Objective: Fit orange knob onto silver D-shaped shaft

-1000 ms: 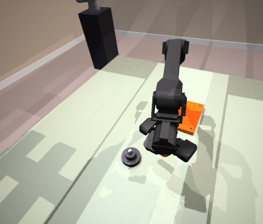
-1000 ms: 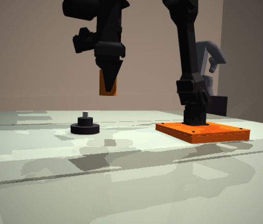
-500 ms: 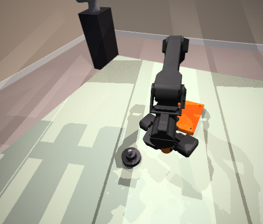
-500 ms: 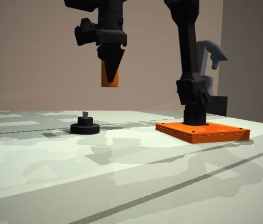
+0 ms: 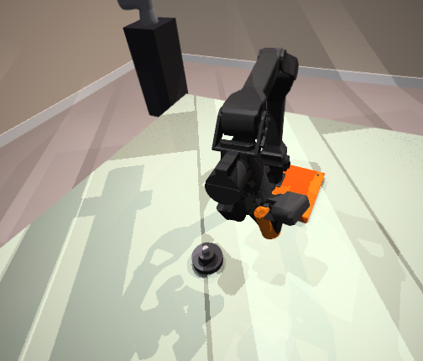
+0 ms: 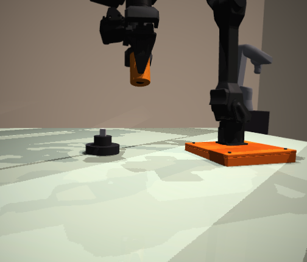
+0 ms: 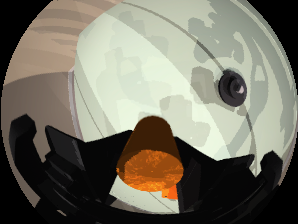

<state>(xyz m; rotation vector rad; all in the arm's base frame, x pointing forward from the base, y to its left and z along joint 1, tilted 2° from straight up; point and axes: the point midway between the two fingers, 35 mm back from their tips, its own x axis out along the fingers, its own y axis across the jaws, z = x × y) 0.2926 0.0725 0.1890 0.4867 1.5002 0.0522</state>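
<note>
Right now the orange knob is 3 cm above my gripper tip and 1 cm to the right of it. The rest, counted from my gripper tip: round pedestal: 15 cm to the right, 15 cm below, 4 cm ahead.
</note>
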